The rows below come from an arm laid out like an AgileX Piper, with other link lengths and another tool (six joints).
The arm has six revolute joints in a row. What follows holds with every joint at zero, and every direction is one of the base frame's.
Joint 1 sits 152.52 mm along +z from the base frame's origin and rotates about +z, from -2.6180 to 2.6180 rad.
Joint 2 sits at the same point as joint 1 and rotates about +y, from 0.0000 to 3.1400 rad.
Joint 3 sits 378.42 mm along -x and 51.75 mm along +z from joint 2 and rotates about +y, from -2.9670 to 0.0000 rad.
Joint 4 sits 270.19 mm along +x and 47.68 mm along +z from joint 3 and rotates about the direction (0.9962, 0, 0.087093), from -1.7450 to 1.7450 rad.
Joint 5 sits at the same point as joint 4 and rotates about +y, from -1.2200 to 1.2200 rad.
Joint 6 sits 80.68 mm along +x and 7.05 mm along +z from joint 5 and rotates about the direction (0.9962, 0, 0.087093), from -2.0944 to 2.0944 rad.
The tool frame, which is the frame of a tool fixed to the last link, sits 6.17 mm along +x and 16.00 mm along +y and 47.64 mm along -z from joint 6; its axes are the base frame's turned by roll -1.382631, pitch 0.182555 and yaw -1.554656 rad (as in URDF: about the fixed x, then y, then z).
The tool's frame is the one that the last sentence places.
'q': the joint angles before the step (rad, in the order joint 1, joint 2, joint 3, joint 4, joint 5, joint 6). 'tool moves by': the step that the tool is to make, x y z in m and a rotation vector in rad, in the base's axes. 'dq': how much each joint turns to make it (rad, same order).
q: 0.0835, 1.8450, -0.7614, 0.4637, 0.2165, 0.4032
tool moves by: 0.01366, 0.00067, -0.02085, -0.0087, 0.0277, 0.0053
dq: 0.0000, 0.0766, -0.0306, 0.0194, -0.0170, -0.0279
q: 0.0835, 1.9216, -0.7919, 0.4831, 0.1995, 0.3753
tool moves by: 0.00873, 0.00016, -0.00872, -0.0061, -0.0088, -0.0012
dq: 0.0000, 0.0335, -0.0192, 0.0241, -0.0230, -0.0269
